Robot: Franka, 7 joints.
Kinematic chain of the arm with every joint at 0, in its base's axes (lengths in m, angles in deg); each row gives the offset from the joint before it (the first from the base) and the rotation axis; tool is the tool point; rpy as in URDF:
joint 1: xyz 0 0 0.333 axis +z
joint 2: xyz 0 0 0 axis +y
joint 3: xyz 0 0 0.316 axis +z
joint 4: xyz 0.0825 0 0 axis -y
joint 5: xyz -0.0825 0 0.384 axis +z
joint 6: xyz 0 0 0 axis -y
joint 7: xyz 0.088 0 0 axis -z
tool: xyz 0 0 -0.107 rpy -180 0 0
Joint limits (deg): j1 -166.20..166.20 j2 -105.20..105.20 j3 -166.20..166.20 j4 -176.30..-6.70 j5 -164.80..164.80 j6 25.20..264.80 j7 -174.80..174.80
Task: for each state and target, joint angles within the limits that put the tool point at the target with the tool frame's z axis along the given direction. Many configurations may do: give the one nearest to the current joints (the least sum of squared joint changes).
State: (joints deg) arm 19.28 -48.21 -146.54 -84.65 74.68 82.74 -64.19
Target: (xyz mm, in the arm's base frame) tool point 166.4 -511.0 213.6 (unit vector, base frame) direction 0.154 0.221 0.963
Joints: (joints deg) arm 48.98 -78.28 -126.16 -106.29 73.36 55.35 -64.19
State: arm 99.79 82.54 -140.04 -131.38 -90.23 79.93 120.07
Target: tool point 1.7 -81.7 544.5 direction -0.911 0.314 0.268
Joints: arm 98.06 94.07 -143.52 -175.85 -74.59 64.10 120.07
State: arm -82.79 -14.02 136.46 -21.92 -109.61 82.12 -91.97
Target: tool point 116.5 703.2 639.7 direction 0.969 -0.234 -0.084
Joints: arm -81.92 -42.07 162.99 -42.39 -74.95 79.34 -91.97
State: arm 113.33 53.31 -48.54 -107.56 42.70 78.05 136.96
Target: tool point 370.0 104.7 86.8 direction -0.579 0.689 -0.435
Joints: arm 66.86 55.21 -57.62 -133.68 78.49 71.25 136.96
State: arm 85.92 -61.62 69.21 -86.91 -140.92 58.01 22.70
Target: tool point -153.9 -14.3 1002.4 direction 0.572 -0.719 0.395
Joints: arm 81.40 -51.60 26.23 -97.78 -140.04 62.32 22.70
